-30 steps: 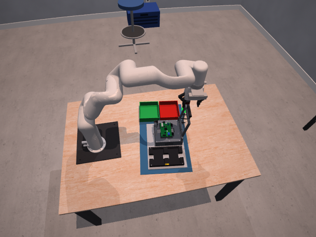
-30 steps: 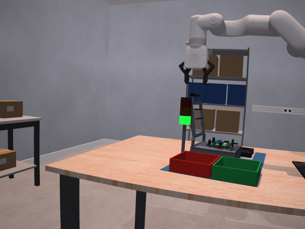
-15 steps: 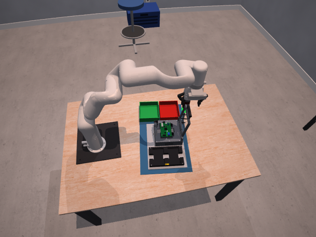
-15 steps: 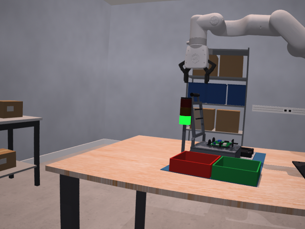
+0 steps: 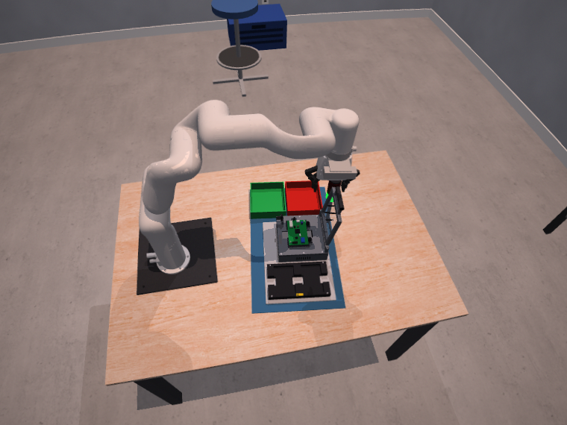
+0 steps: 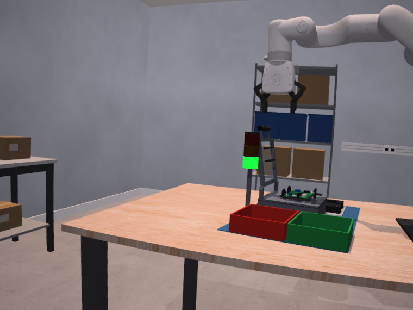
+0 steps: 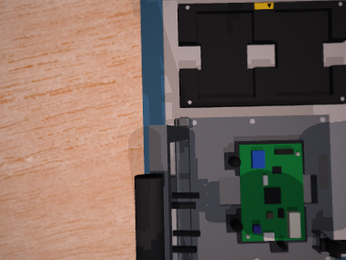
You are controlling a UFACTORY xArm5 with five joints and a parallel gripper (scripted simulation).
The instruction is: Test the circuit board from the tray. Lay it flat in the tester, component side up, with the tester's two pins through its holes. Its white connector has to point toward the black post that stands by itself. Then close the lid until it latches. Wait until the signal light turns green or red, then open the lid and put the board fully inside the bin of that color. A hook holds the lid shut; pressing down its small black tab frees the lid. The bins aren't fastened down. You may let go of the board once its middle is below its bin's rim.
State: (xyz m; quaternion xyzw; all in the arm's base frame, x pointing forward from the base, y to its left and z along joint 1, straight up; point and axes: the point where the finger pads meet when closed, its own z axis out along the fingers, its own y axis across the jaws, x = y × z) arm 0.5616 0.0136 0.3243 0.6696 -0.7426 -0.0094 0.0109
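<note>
The green circuit board is 9 cm behind my hand, 1 cm to the left of it and 26 cm below it. The rest, counted from my hand: red bin (3 cm behind, 20 cm to the left, 32 cm below); lid (3 cm ahead, 15 cm below); green bin (18 cm behind, 22 cm to the left, 32 cm below).
</note>
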